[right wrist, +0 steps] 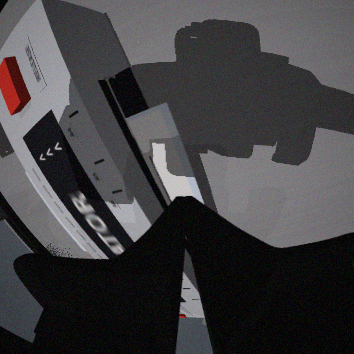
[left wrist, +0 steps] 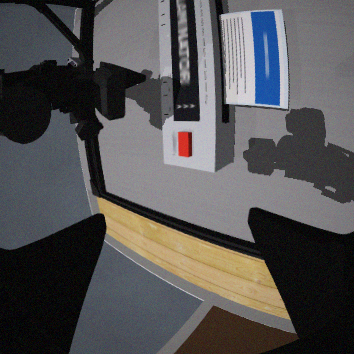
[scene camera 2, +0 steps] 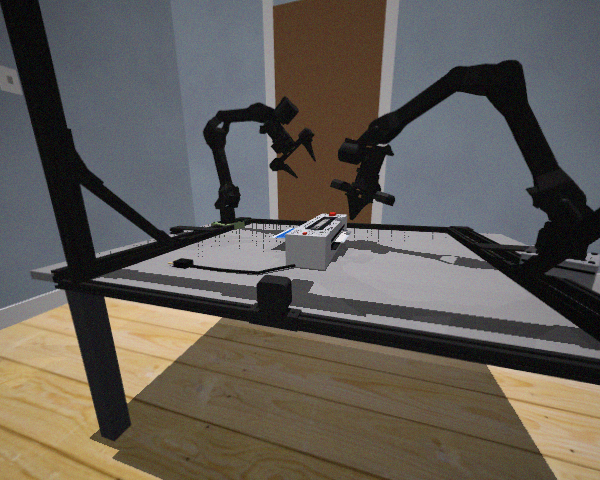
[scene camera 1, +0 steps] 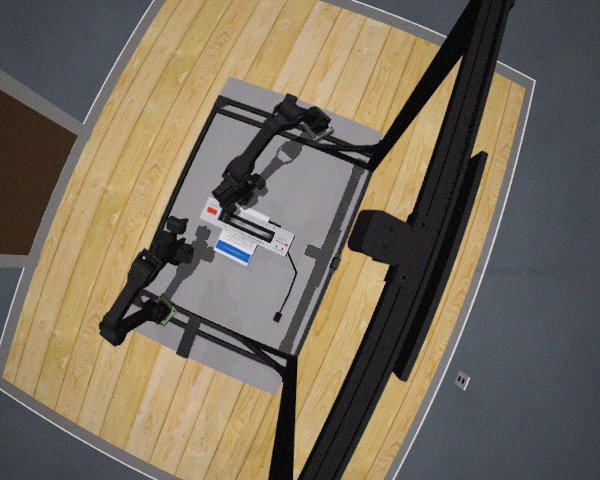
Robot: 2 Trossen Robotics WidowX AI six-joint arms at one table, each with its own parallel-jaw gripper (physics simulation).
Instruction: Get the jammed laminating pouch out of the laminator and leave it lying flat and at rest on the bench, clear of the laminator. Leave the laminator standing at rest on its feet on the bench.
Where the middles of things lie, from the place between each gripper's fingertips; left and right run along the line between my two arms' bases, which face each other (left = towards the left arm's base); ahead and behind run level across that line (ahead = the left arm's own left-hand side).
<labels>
My right gripper is now 100 mm to the right of the blue and white laminating pouch [scene camera 1: 237,248], 60 mm past it and 50 mm above it.
Now: the blue and white laminating pouch 120 mm behind my left hand, 110 mm to the right of it and 200 mm below it.
</labels>
